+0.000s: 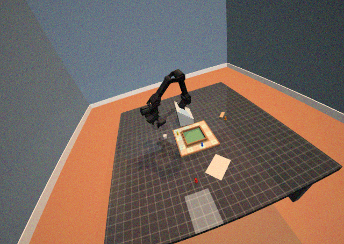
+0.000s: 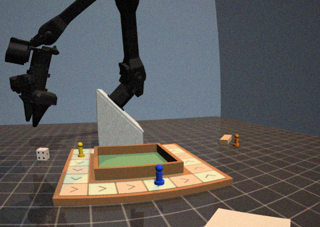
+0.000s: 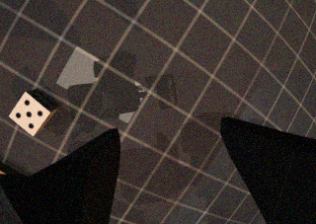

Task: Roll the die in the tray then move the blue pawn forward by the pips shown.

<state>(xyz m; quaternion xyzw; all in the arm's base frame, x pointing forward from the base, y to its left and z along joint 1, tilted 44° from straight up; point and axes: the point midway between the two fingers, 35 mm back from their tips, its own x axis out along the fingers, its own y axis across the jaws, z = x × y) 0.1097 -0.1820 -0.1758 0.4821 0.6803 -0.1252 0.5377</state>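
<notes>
The die lies 80 mm ahead of my gripper tip, 50 mm to the left of it and 60 mm below it. The rest, counted from my gripper tip: blue pawn 290 mm ahead, 290 mm to the left, 50 mm below; then yellow pawn 110 mm ahead, 150 mm to the left, 50 mm below; then green tray 180 mm ahead, 260 mm to the left, 70 mm below.
</notes>
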